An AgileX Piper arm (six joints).
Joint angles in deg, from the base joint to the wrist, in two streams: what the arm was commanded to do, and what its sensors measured. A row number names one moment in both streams.
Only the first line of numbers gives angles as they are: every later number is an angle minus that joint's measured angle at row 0.
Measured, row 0:
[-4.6 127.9 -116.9 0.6 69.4 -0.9]
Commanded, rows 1 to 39:
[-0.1 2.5 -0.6 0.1 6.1 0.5]
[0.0 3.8 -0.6 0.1 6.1 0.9]
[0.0 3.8 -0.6 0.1 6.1 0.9]
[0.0 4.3 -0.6 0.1 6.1 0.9]
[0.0 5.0 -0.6 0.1 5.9 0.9]
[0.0 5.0 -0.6 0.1 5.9 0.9]
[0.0 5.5 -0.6 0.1 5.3 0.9]
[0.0 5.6 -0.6 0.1 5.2 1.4]
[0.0 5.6 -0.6 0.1 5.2 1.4]
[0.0 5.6 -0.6 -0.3 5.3 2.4]
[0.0 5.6 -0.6 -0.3 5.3 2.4]
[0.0 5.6 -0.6 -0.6 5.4 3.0]
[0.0 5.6 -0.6 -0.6 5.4 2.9]
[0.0 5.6 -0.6 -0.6 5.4 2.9]
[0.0 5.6 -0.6 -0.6 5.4 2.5]
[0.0 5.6 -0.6 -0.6 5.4 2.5]
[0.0 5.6 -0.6 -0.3 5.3 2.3]
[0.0 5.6 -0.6 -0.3 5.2 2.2]
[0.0 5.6 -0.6 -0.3 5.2 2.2]
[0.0 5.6 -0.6 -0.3 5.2 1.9]
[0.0 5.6 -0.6 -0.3 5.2 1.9]
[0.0 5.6 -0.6 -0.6 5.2 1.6]
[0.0 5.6 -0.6 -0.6 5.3 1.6]
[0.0 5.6 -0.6 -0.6 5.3 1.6]
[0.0 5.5 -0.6 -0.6 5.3 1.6]
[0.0 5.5 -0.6 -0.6 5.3 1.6]
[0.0 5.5 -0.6 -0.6 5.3 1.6]
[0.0 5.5 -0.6 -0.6 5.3 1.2]
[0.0 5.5 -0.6 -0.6 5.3 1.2]
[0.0 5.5 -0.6 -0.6 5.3 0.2]
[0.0 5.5 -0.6 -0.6 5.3 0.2]
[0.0 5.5 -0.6 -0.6 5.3 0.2]
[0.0 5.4 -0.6 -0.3 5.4 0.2]
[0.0 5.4 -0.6 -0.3 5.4 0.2]
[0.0 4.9 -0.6 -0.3 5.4 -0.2]
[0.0 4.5 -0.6 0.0 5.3 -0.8]
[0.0 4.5 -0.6 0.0 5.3 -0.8]
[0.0 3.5 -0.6 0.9 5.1 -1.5]
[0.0 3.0 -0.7 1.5 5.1 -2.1]
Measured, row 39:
[0.0 5.0 -0.3 -0.1 0.3 -0.5]
